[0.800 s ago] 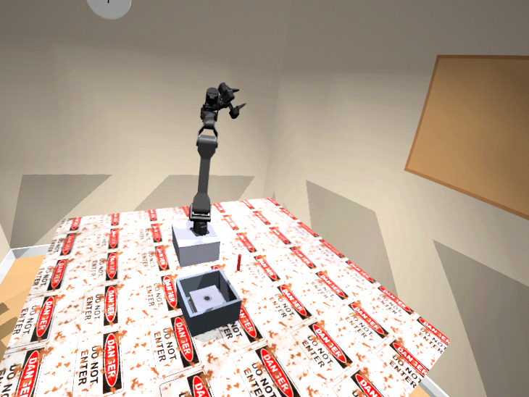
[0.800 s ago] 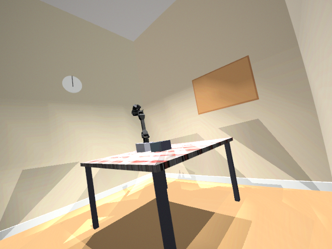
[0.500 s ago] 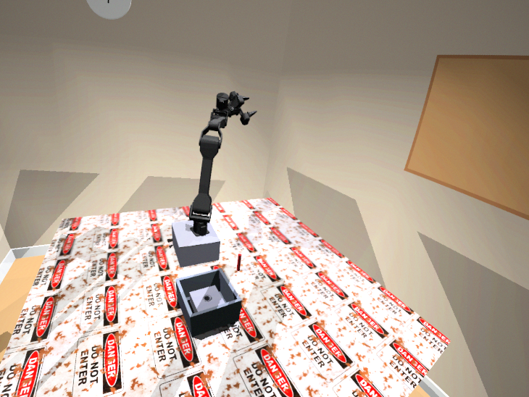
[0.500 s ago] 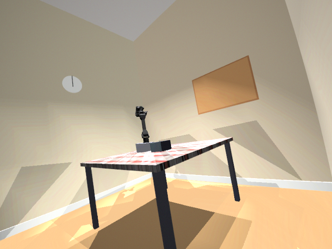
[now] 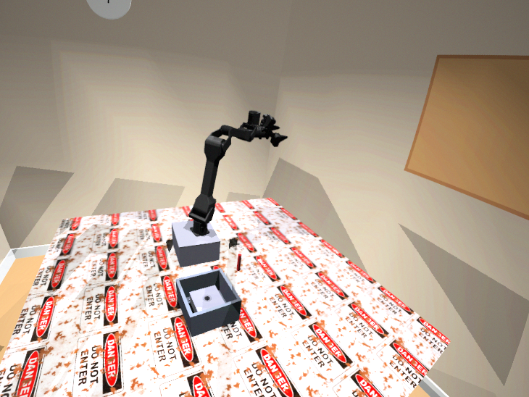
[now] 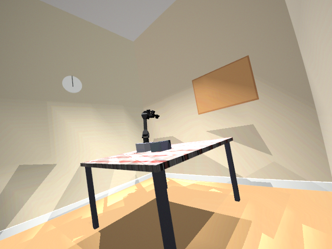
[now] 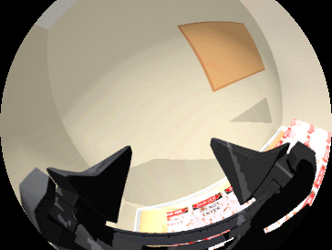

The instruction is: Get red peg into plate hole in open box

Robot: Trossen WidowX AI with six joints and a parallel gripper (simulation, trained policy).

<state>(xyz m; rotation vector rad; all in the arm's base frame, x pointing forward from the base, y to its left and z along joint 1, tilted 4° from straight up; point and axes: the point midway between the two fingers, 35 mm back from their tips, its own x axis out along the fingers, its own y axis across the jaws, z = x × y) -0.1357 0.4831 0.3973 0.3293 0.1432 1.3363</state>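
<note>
Right now my gripper tip is 29 cm short of the red peg, 44 cm to the left of it and 47 cm above it. Also, from my gripper tip: grey box: 40 cm ahead, 65 cm to the right, 48 cm below.
</note>
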